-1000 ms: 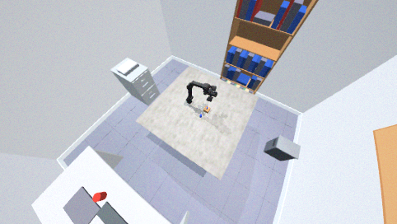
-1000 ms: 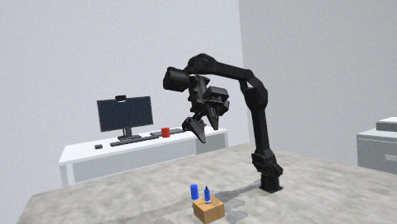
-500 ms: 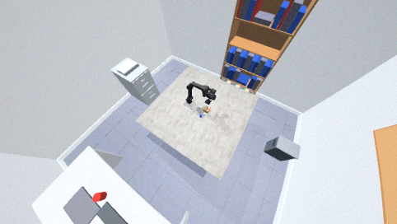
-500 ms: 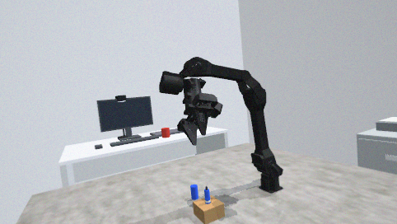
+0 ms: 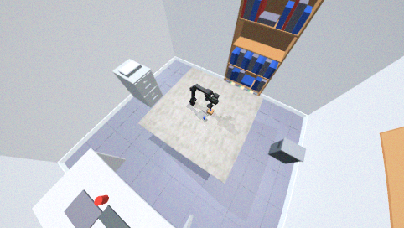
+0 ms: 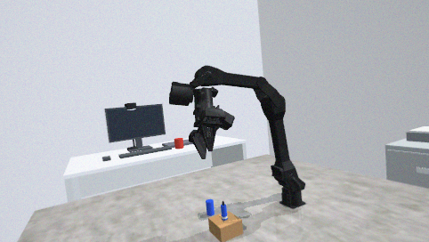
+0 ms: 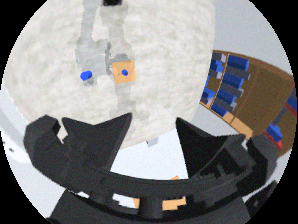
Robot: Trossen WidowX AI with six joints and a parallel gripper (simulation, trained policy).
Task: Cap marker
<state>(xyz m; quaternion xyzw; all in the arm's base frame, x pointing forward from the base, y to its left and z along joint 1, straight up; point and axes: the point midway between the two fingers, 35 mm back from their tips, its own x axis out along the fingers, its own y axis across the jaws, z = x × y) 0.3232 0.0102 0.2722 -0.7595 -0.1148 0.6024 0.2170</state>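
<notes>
The blue cap lies 22 cm below my gripper tip, 14 cm to the right of it and 6 cm behind it. The rest, counted from my gripper tip: tan holder block: 22 cm below, 4 cm behind, 1 cm to the right.
</notes>
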